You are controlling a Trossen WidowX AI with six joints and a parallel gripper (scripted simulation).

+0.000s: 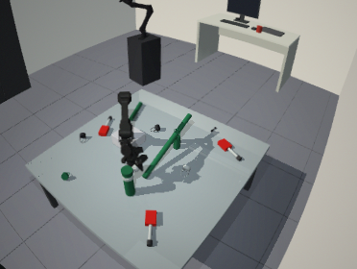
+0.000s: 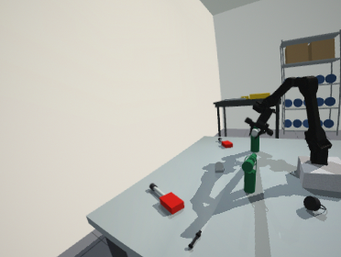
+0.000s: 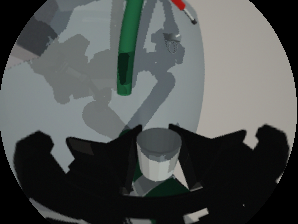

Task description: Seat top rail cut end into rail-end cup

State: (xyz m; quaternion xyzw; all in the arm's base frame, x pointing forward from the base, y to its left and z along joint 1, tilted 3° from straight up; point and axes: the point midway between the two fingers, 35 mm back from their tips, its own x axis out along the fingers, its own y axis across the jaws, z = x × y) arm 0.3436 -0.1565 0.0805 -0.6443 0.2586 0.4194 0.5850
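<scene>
The rail-end cup is 3 cm to the right of my gripper tip, 3 cm above it and 1 cm behind it. The rest, counted from my gripper tip: black bolt 75 cm to the left, 12 cm below, 6 cm behind.
</scene>
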